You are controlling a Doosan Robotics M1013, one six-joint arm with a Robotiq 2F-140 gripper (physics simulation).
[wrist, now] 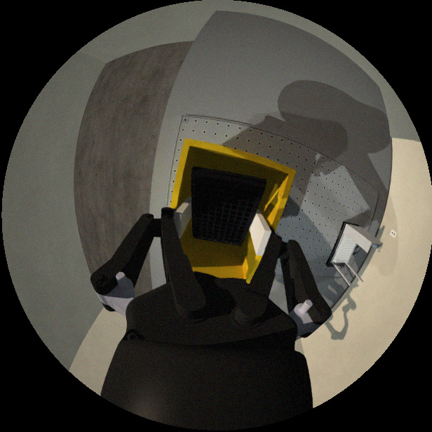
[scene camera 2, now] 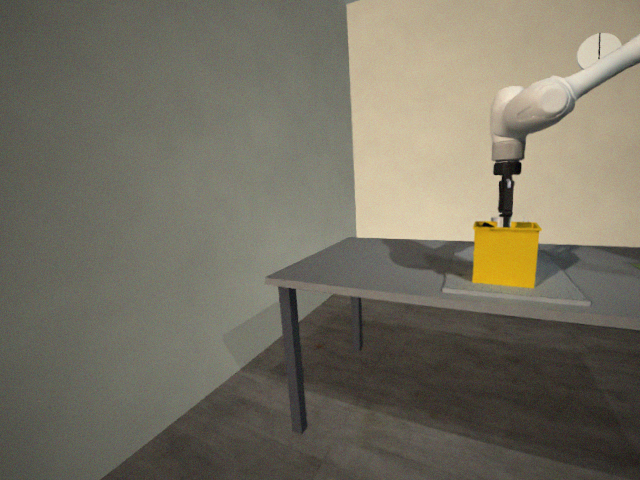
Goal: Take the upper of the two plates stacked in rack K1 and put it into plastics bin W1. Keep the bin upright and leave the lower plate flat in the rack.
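Places are measured from the arm's base along level axes (x down, y back, z left), in metres.
Pixels of known places: gripper, fingertip midpoint: (scene camera 2: 502, 236).
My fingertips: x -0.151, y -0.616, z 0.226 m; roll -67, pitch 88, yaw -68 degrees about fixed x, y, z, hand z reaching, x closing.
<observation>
Behind a point stands the place of what it marks.
The yellow plastics bin W1 (scene camera 2: 505, 258) {x -0.094, y -0.610, z 0.285 m} (wrist: 240, 154) stands upright on a light perforated board (scene camera 2: 558, 293) {x -0.009, y -0.472, z 0.314 m} (wrist: 215, 126). My gripper (scene camera 2: 506, 223) (wrist: 222, 212) points down at the mouth of the bin, its fingertips at about rim height. It is shut on a black gridded plate (wrist: 227, 207), with a pale pad on each side of it. In the wrist view the plate lies within the outline of the bin's opening; its height above the bin floor is hard to tell. Rack K1 and the lower plate cannot be made out for certain.
A white fixture with a black edge (wrist: 348, 244) and thin rods stands on the board's far right side in the wrist view. The board lies on a grey table (scene camera 2: 361, 263) {x 0.004, y -1.138, z 0.126 m} (wrist: 245, 65). A beige wall (scene camera 2: 423, 155) rises behind the table.
</observation>
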